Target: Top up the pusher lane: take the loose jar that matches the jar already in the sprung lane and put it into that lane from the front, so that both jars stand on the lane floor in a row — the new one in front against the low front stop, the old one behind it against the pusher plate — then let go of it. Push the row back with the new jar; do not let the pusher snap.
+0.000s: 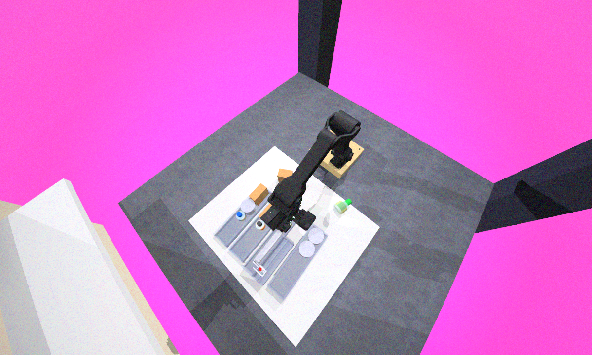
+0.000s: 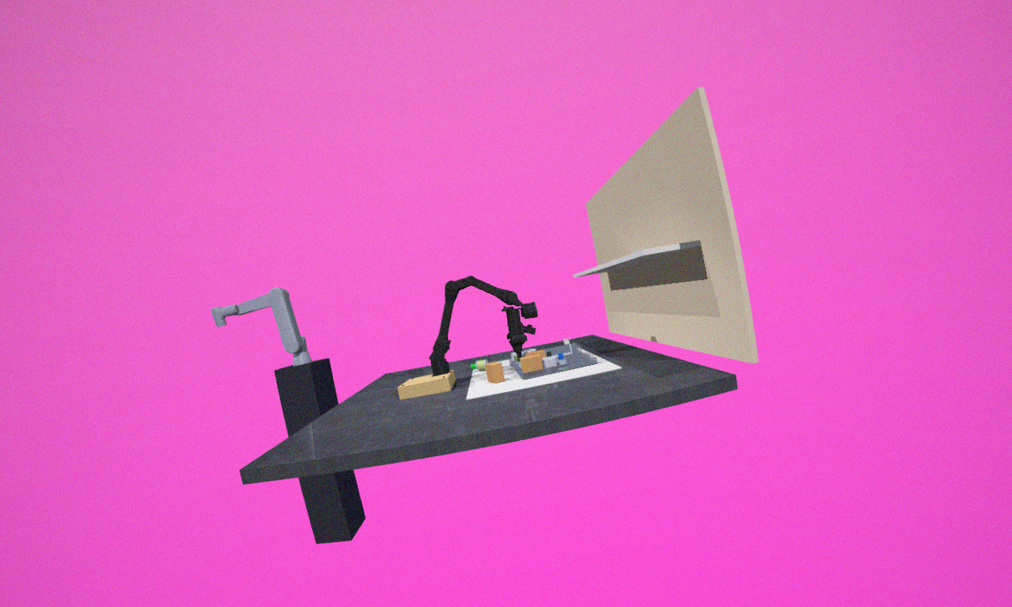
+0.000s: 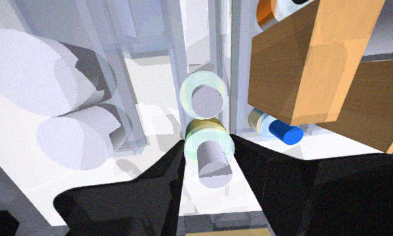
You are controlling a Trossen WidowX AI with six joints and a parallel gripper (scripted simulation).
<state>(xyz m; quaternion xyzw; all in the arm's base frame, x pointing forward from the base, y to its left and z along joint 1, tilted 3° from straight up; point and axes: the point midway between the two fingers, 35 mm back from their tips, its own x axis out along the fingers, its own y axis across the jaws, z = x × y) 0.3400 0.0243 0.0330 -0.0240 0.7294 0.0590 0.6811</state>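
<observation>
Now: gripper tip 15 cm short of the sprung lane, 4 cm to the right of it and 3 cm above it. Round my gripper tip: red mark: 22 cm ahead, 6 cm to the left, 2 cm above.
</observation>
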